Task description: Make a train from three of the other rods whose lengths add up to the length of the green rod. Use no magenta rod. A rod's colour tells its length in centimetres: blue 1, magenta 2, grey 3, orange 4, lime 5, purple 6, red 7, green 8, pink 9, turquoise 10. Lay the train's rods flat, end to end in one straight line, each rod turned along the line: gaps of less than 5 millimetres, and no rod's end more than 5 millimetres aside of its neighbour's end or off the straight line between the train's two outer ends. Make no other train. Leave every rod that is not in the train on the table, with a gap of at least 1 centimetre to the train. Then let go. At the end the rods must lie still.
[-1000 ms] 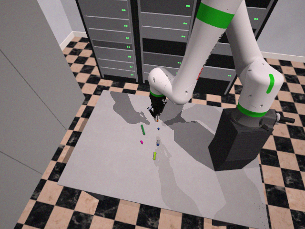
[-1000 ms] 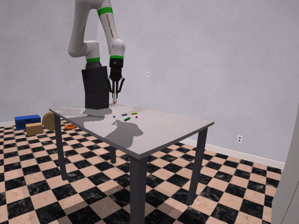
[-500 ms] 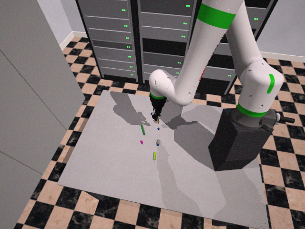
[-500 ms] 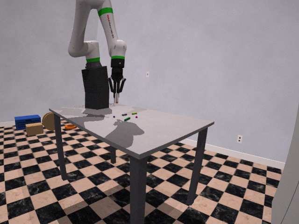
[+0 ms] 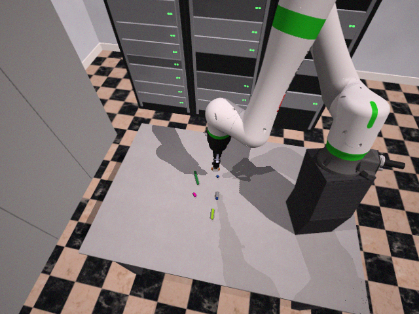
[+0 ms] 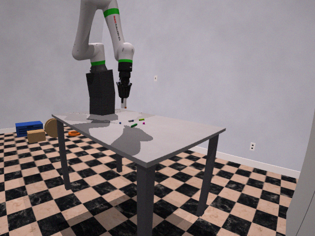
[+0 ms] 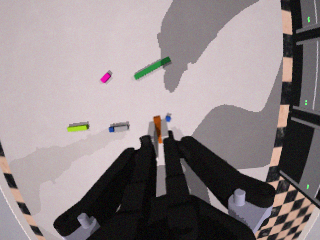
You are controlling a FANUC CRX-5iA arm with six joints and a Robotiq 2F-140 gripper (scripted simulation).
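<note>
Right now the grey rod is 4 cm behind my hand, 8 cm to the left of it and 13 cm below it. The rest, counted from my hand: magenta rod: 7 cm ahead, 12 cm to the left, 13 cm below; then orange rod: 3 cm below; then green rod: 10 cm ahead, 2 cm to the left, 13 cm below.
</note>
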